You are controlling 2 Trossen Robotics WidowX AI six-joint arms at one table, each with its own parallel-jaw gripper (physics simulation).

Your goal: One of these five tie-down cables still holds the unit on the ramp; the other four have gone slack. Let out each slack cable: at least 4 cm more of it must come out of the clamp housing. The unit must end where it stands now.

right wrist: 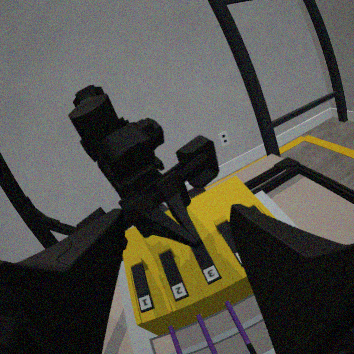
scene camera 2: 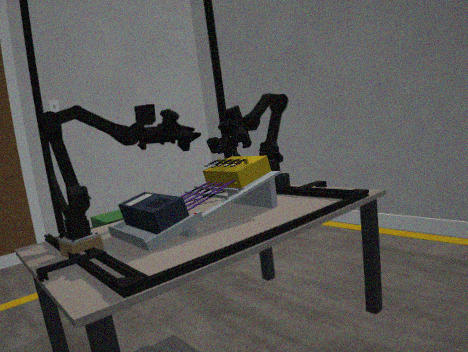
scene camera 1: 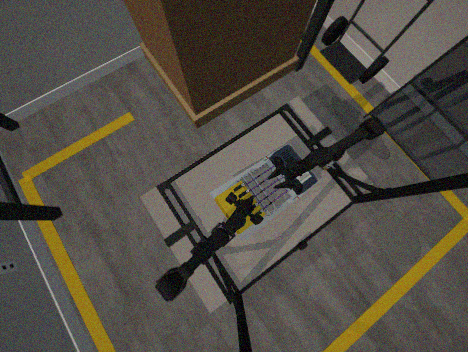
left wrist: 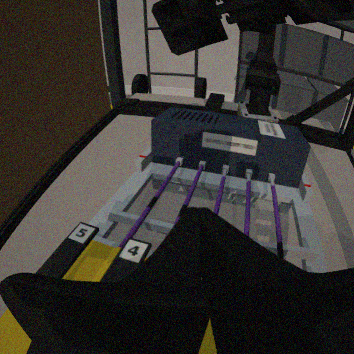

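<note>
The dark blue unit (scene camera 1: 285,156) (scene camera 2: 152,212) (left wrist: 230,145) rests low on the light grey ramp (scene camera 2: 260,195) (left wrist: 306,225), with a red mark at each side. Five purple cables (scene camera 2: 210,192) run up to the yellow clamp housing (scene camera 2: 252,172) (right wrist: 200,306). Levers labelled 1 to 3 show in the right wrist view; labels 4 and 5 show in the left. My left gripper (scene camera 2: 229,154) (left wrist: 195,216) (right wrist: 198,244) is shut and empty, its tips over the housing near lever 3 (right wrist: 202,257); contact is unclear. My right gripper (scene camera 2: 193,141) is part open and empty, above the cables.
A black frame (scene camera 2: 250,235) runs around the table, with uprights rising from it. A green block (scene camera 2: 107,217) lies behind the unit. Both arms reach in over the ramp, their grippers close together. A tall brown cabinet (scene camera 1: 240,55) stands beyond the table.
</note>
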